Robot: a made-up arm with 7 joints.
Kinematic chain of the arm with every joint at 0, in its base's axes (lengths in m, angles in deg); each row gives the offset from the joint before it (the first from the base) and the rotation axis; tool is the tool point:
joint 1: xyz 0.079 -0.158 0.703 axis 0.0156 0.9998 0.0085
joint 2: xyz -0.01 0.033 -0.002 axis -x
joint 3: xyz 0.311 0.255 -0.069 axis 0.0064 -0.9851 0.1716
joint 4: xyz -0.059 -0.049 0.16 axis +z
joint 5: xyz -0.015 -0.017 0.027 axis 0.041 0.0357 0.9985
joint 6: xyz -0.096 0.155 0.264 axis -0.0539 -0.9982 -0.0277
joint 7: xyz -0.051 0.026 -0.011 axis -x
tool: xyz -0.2 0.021 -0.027
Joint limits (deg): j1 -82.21..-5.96 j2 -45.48..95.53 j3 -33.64..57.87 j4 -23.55..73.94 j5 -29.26..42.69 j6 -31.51..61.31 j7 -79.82..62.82
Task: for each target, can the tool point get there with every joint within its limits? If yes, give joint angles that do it. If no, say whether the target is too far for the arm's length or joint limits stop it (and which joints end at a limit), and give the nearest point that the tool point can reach.
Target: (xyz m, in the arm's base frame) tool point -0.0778 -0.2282 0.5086
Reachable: yes | joints -56.48 22.64 46.71 23.78 36.68 -7.77 43.25
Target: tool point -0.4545 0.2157 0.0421
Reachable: no: joint limits stop it (at a limit: joint 1, joint 3, joint 4, joint 6) | nearest point -0.2111 0.1093 0.2558 | short by 0.341 m
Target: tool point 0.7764 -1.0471 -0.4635
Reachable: no: too far | nearest point 0.3428 -0.2905 0.2686 | short by 1.139 m
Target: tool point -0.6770 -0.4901 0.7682
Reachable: no: joint limits stop it (at a limit: joint 1, joint 2, joint 5, joint 6, joint 7) | nearest point -0.5298 -0.3745 0.8195 | short by 0.194 m
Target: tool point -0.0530 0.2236 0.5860
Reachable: yes | joints -32.30 -1.57 35.08 -12.27 8.06 27.70 39.34
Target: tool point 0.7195 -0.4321 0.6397
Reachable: no: joint limits stop it (at a limit: joint 1, joint 2, joint 3, joint 4) | nearest point 0.5437 -0.2625 0.5859 | short by 0.250 m
